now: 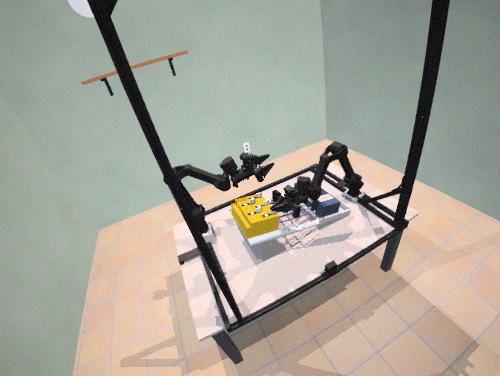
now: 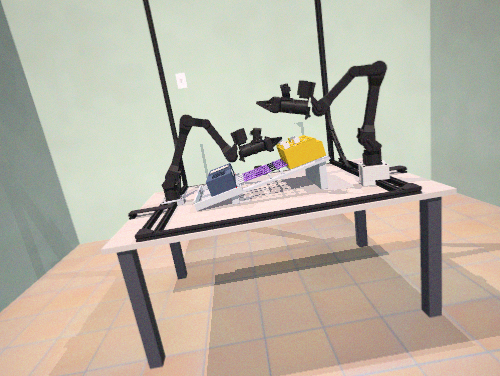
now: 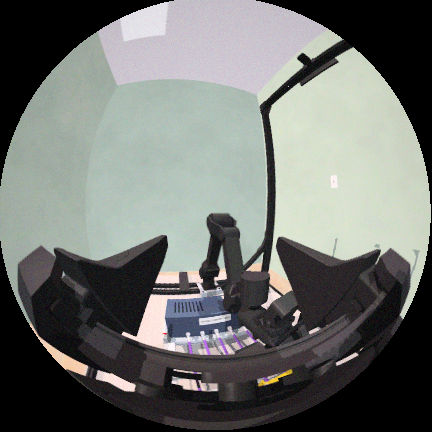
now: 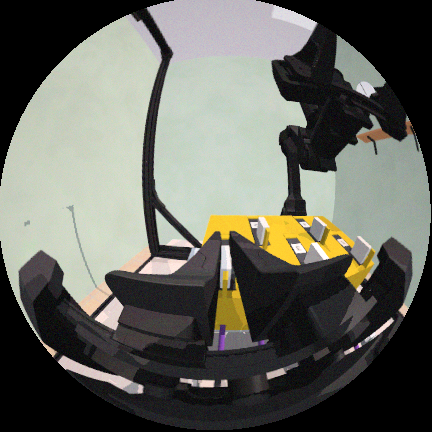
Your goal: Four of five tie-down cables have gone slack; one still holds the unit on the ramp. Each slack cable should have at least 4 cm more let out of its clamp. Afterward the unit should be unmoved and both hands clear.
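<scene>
A yellow clamp block with several grey levers sits at the top of the white ramp. Purple cables run down to the dark blue unit at the ramp's low end. My right gripper is at the block's near edge, shut on the end clamp lever. My left gripper is open and empty, high above the block.
A black frame runs around the table edge, with tall posts at its corners. The other levers stand on the block top. A wooden wall shelf hangs far behind.
</scene>
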